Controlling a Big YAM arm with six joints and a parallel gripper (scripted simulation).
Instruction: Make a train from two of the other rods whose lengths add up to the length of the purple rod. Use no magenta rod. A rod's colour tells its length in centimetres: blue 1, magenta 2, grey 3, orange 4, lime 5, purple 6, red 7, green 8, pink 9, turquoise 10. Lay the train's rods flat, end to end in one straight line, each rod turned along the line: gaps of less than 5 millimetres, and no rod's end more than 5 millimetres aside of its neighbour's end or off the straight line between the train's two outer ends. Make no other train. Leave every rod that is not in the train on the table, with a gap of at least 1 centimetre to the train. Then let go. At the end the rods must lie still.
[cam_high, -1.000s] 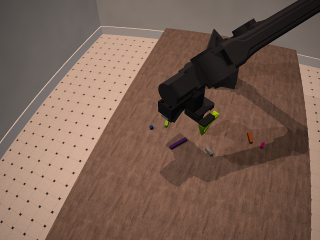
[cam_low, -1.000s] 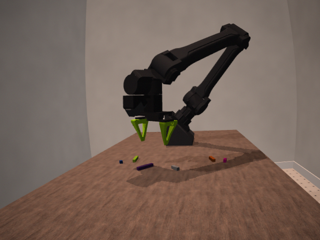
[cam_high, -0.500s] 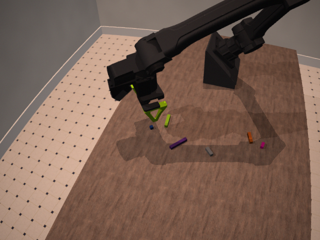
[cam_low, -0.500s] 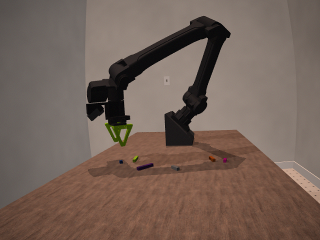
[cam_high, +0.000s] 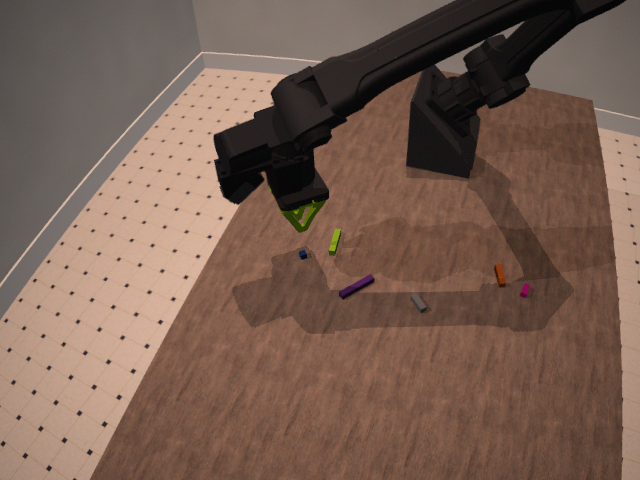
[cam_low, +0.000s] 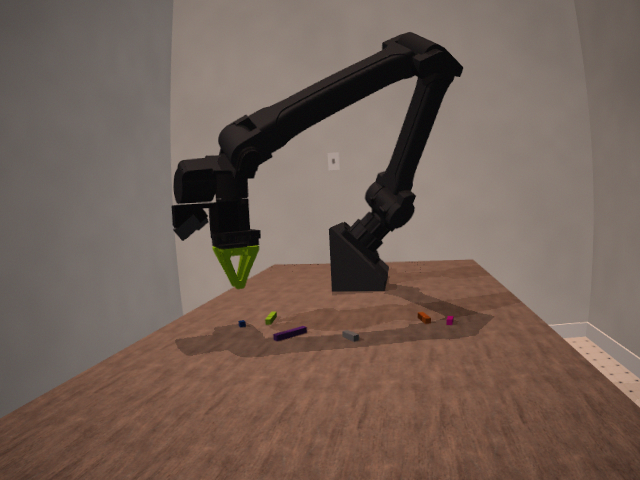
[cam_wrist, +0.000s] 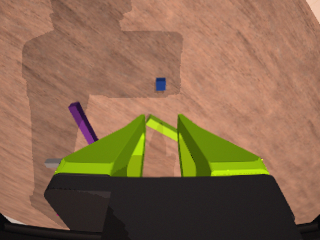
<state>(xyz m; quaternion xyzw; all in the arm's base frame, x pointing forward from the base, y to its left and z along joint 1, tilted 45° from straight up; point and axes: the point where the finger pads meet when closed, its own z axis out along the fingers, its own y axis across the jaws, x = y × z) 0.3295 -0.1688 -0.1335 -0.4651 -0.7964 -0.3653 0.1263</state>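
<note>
The blue rod lies 80 mm below my hand. The rest, counted from my hand: grey rod: 70 mm ahead, 190 mm to the left, 80 mm below; purple rod: 50 mm ahead, 100 mm to the left, 80 mm below; lime rod: 40 mm behind, 50 mm to the left, 80 mm below.
</note>
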